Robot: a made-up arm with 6 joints.
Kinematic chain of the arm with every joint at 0, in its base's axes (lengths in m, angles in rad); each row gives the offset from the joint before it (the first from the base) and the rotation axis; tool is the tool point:
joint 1: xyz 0 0 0.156 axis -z
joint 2: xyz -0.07 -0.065 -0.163 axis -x
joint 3: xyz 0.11 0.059 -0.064 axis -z
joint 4: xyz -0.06 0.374 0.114 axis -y
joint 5: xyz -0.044 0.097 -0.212 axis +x
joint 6: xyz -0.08 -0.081 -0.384 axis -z
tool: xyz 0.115 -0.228 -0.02
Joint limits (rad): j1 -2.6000..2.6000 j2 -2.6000..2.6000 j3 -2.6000..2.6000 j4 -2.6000..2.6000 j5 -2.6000..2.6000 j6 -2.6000..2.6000
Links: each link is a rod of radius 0.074 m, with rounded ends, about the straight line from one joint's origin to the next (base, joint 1, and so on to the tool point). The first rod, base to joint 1, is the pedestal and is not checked.
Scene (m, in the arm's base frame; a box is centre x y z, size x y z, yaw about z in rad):
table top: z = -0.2
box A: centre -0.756 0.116 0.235 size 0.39 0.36 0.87 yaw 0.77
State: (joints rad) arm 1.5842 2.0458 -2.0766 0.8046 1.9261 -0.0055
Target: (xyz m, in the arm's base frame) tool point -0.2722 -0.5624 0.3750
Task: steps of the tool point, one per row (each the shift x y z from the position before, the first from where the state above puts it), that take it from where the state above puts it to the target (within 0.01 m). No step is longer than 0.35 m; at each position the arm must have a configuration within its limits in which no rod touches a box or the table.
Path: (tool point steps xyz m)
1: -0.1310 -0.0981 0.1558
2: -0.0876 -0.1885 0.1666
3: -0.0229 -0.2644 0.1283
4: 0.0430 -0.3036 0.0450
5: -0.0982 -0.1375 -0.0843
6: -0.0245 -0.1696 -0.1011
7: 0.0547 -0.1659 -0.1127
8: 0.1229 -0.1280 -0.1183

